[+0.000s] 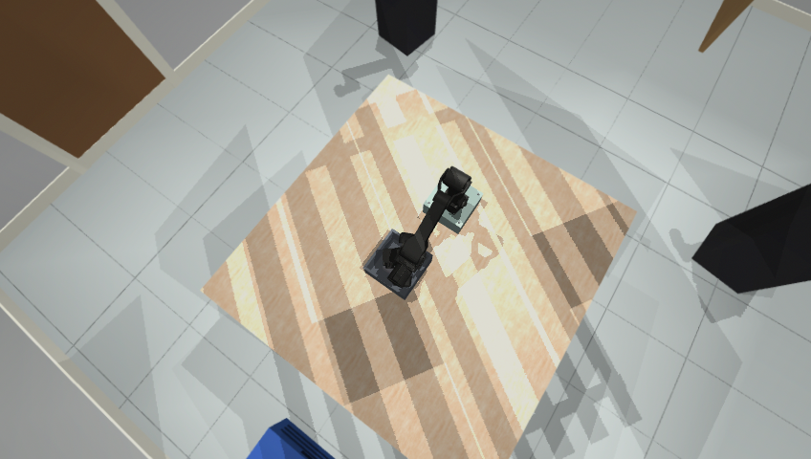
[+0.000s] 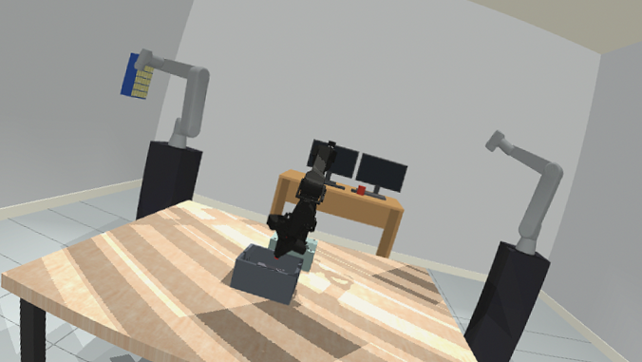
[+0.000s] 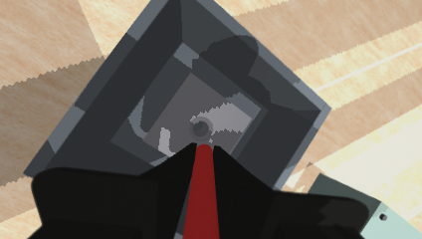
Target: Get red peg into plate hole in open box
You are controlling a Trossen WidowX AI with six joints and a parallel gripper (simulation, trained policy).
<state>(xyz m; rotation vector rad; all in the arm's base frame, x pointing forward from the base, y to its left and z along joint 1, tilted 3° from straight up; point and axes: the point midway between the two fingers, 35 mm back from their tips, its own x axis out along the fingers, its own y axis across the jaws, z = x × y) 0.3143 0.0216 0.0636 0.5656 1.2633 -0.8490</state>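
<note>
My gripper tip is 3 cm below the red peg and 1 cm to the right of it. The rest, counted from my gripper tip: grey box 8 cm below, 1 cm to the right; then plate 6 cm below, 1 cm to the right.
</note>
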